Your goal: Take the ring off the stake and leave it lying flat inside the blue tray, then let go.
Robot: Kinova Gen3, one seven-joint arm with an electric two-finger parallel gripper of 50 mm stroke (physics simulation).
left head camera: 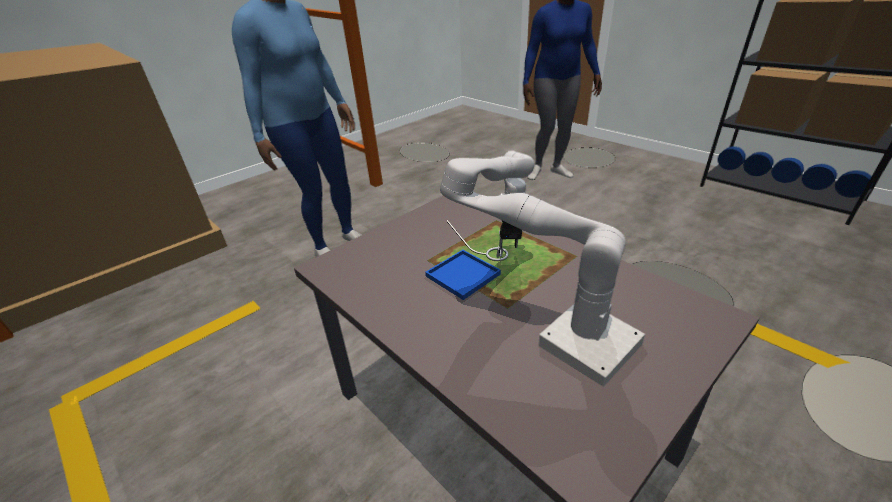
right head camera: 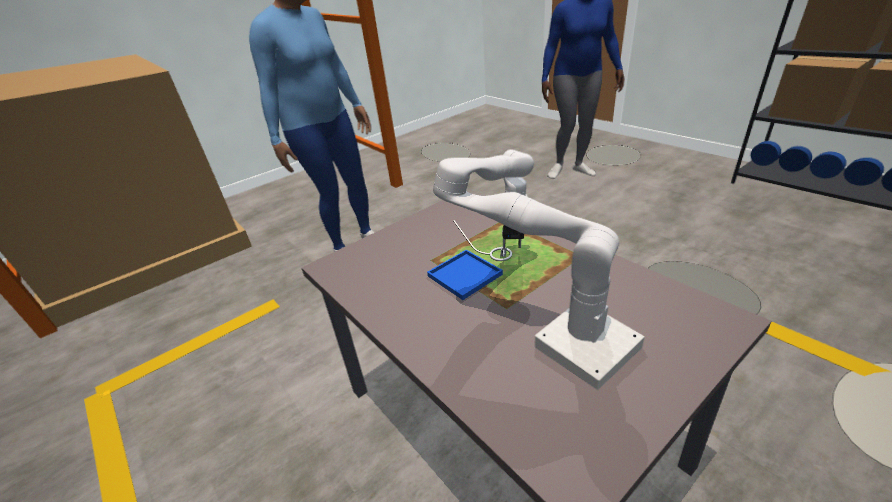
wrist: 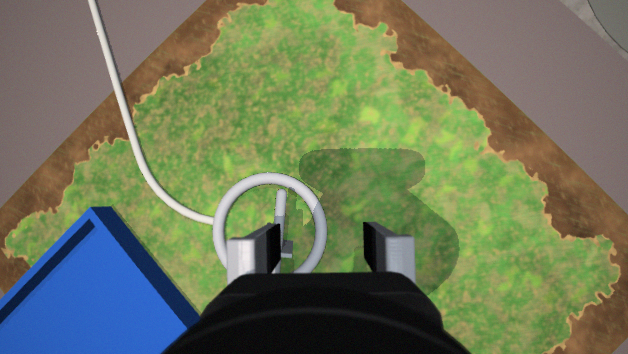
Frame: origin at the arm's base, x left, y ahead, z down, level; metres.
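Where they show: gripper, fingertip midpoint: [left head camera: 508,246] [right head camera: 511,246] [wrist: 321,240]; arm's base, link origin: [left head camera: 586,327] [right head camera: 584,328].
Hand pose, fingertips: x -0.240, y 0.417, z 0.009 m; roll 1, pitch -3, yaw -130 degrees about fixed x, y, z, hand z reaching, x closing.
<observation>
Each offset is from my fingertips to the top centre of the thing. "spot": to the spot under its first point. Level surfaces: height alone.
A white ring @(dy +0.033, dx +0.024, dz +0.029 m) [left head camera: 497,259] [right head camera: 500,259] [wrist: 270,178] surrounds a thin grey stake @(dy +0.022, dx +0.025, dz -0.003 m) [wrist: 281,204] that stands on a green and brown mat @(dz +0.038 m) [left head camera: 536,274] [right head camera: 536,268] [wrist: 325,75]. A long white curved tail @(spot: dy +0.204, dx +0.014, dz +0.032 m) [wrist: 117,85] runs from the ring toward the upper left in the wrist view. The empty blue tray @(dy +0.064, dx +0.201, dz +0.017 m) [left head camera: 462,273] [right head camera: 464,273] [wrist: 100,300] lies beside the ring, overlapping the mat's edge. My gripper [left head camera: 508,244] [right head camera: 511,245] [wrist: 321,240] is open and empty above the mat. In the wrist view its left finger overlaps the ring's opening and hides part of ring and stake.
The arm's white base plate [left head camera: 614,340] [right head camera: 611,343] stands on the brown table @(dz +0.038 m) [left head camera: 399,312] [right head camera: 399,312]. Two people stand beyond the table, one in light blue [left head camera: 287,74] [right head camera: 305,74] and one in dark blue [left head camera: 561,43] [right head camera: 580,43].
</observation>
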